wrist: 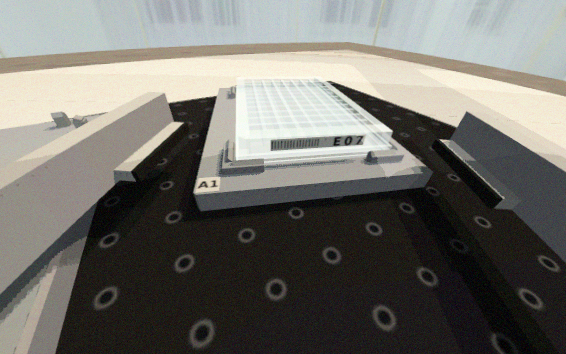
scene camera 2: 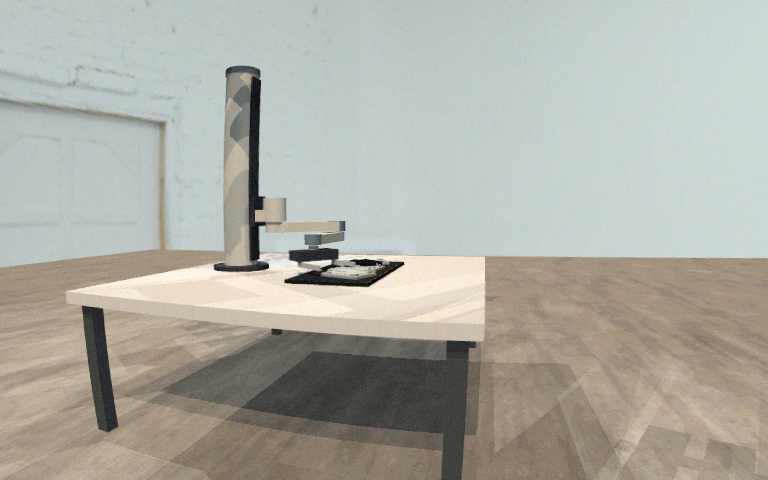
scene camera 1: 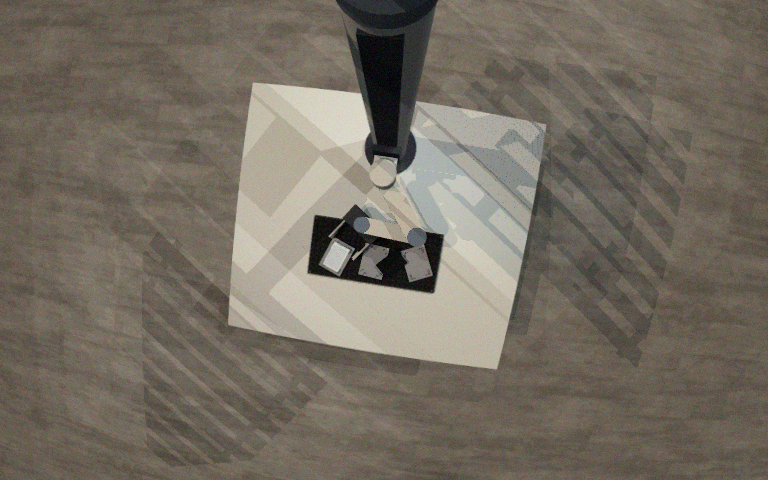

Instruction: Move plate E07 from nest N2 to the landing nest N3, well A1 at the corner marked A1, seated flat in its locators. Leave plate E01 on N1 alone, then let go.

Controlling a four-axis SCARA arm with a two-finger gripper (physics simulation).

gripper: holds nothing
a well plate (wrist: 295,119): on a grey nest (wrist: 223,182)
